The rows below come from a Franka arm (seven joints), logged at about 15 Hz.
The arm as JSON. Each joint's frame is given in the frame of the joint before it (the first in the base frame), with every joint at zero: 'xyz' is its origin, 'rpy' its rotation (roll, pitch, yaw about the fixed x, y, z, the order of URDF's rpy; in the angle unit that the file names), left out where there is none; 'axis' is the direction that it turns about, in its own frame. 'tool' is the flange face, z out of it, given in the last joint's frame.
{
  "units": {
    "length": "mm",
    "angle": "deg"
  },
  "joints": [
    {
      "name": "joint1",
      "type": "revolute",
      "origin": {
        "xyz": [
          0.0,
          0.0,
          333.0
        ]
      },
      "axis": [
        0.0,
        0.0,
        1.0
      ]
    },
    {
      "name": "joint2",
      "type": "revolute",
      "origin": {
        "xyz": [
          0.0,
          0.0,
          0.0
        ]
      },
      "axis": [
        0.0,
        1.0,
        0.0
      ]
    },
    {
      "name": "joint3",
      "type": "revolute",
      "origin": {
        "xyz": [
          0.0,
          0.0,
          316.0
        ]
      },
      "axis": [
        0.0,
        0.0,
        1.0
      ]
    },
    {
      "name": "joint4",
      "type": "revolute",
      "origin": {
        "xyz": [
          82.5,
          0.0,
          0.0
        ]
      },
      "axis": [
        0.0,
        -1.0,
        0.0
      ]
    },
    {
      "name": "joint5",
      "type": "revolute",
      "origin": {
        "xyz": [
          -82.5,
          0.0,
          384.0
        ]
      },
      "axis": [
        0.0,
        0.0,
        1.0
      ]
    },
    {
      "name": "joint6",
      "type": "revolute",
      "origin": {
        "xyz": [
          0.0,
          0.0,
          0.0
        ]
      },
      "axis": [
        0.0,
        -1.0,
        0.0
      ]
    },
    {
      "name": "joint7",
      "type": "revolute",
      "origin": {
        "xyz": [
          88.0,
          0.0,
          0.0
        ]
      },
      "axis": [
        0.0,
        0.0,
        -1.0
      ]
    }
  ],
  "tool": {
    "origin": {
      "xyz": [
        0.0,
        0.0,
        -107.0
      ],
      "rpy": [
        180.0,
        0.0,
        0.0
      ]
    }
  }
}
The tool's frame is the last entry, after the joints.
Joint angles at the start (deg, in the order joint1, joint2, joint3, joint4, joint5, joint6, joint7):
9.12 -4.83 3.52 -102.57 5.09 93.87 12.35
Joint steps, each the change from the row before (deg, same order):
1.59 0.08 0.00 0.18 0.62 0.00 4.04
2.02 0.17 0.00 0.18 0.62 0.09 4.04
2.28 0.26 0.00 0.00 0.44 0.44 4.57
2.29 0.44 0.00 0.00 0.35 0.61 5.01
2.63 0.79 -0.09 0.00 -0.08 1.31 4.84
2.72 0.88 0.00 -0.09 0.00 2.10 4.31
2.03 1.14 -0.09 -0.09 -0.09 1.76 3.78
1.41 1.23 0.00 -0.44 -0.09 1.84 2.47
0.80 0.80 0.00 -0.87 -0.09 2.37 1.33
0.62 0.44 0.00 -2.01 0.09 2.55 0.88
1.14 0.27 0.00 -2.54 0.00 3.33 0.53
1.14 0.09 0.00 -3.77 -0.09 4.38 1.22
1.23 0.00 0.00 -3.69 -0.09 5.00 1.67
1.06 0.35 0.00 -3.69 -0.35 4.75 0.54
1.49 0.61 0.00 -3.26 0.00 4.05 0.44
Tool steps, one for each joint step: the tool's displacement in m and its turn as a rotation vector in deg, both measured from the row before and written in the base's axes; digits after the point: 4 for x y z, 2 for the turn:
-0.0034 0.0154 0.0008 0.28 0.33 -2.51
-0.0045 0.0192 0.0002 0.27 0.39 -2.08
-0.0051 0.0212 -0.0017 0.06 0.35 -2.36
-0.0049 0.0213 -0.0031 -0.07 0.41 -2.80
-0.0039 0.0234 -0.0055 -0.31 -0.05 -2.40
-0.0044 0.0257 -0.0060 0.11 -0.61 -1.80
-0.0018 0.0192 -0.0091 -0.10 -0.13 -2.00
-0.0002 0.0146 -0.0129 -0.15 0.06 -1.24
0.0010 0.0087 -0.0116 0.16 -0.52 -0.77
-0.0016 0.0056 -0.0173 0.01 0.03 -0.57
-0.0053 0.0090 -0.0188 0.13 -0.43 0.24
-0.0081 0.0068 -0.0255 -0.03 -0.43 -0.52
-0.0090 0.0069 -0.0226 0.37 -1.07 -0.92
-0.0093 0.0043 -0.0259 -0.07 -0.81 0.22
-0.0128 0.0072 -0.0255 -0.08 -0.20 0.68

